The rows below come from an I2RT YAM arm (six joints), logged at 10 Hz.
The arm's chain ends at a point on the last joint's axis. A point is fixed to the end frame.
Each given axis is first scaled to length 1.
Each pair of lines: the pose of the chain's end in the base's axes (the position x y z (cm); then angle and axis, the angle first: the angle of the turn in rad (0 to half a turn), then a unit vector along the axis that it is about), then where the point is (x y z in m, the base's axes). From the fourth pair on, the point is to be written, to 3 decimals.
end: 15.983 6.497 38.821 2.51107 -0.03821 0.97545 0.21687
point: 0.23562 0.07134 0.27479
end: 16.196 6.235 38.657 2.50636 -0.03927 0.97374 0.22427
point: 0.23833 0.07063 0.27366
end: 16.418 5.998 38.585 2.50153 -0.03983 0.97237 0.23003
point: 0.24112 0.06971 0.27345
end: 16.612 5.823 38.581 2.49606 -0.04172 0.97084 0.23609
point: 0.244 0.070 0.274
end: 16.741 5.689 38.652 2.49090 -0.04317 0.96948 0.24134
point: 0.246 0.070 0.275
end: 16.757 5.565 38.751 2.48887 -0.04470 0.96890 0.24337
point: 0.246 0.069 0.277
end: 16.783 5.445 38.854 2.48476 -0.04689 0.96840 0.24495
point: 0.247 0.068 0.278
